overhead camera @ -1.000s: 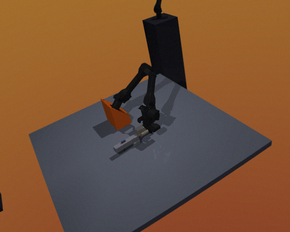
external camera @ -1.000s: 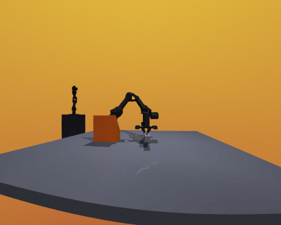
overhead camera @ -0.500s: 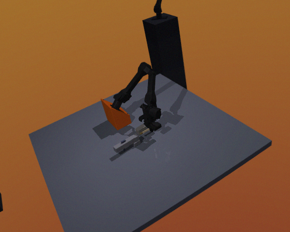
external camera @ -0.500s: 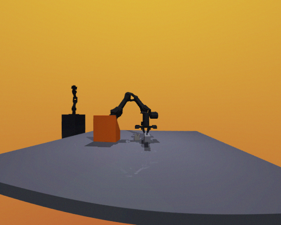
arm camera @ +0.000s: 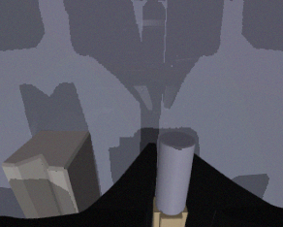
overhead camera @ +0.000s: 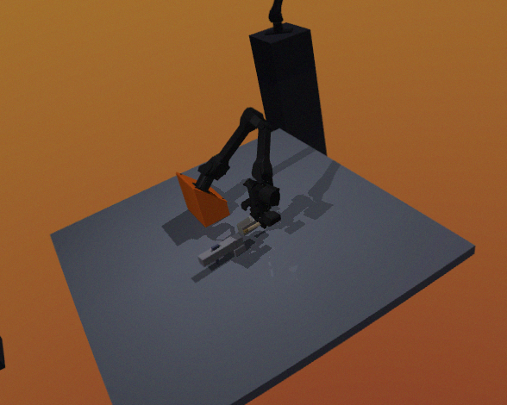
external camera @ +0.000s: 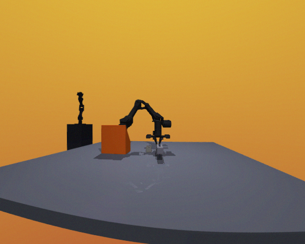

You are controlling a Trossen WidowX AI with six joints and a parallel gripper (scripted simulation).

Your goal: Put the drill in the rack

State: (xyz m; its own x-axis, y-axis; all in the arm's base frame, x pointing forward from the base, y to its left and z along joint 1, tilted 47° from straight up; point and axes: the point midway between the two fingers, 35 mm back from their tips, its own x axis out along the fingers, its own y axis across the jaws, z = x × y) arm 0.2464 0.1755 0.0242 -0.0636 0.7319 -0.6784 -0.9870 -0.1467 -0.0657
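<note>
My gripper tip is now 4 cm to the left of the drill, 3 cm below it and 1 cm short of it. Round my gripper tip: rack: 6 cm behind, 5 cm to the right; blue key: 23 cm to the right, 4 cm ahead, 3 cm above.
</note>
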